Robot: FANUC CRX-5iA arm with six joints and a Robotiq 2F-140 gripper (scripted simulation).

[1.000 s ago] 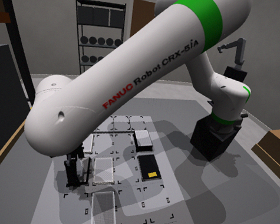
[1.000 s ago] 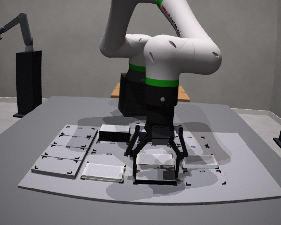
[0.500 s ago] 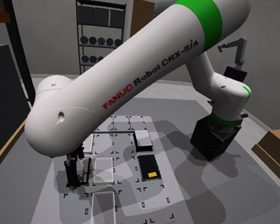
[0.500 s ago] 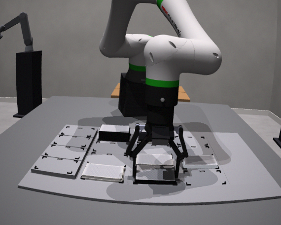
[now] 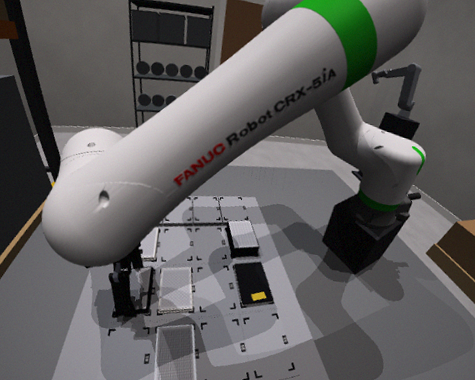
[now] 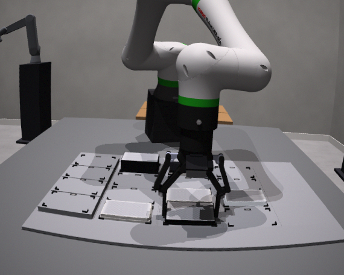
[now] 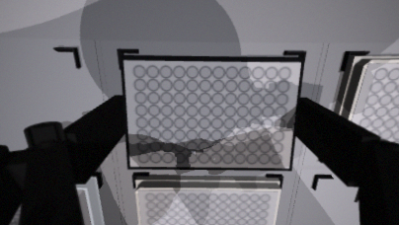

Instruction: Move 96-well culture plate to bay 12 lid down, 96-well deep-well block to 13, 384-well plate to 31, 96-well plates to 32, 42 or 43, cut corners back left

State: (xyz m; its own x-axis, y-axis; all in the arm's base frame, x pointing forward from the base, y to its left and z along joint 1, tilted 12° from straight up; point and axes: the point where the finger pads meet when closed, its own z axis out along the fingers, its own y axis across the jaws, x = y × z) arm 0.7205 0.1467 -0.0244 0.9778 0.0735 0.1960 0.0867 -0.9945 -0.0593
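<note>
Now: the black-rimmed 96-well plate 1 cm below my hand. Round my hand: 384-well plate (12 cm behind, 15 cm to the left, 2 cm below); deep-well block (31 cm behind, 19 cm to the right).
</note>
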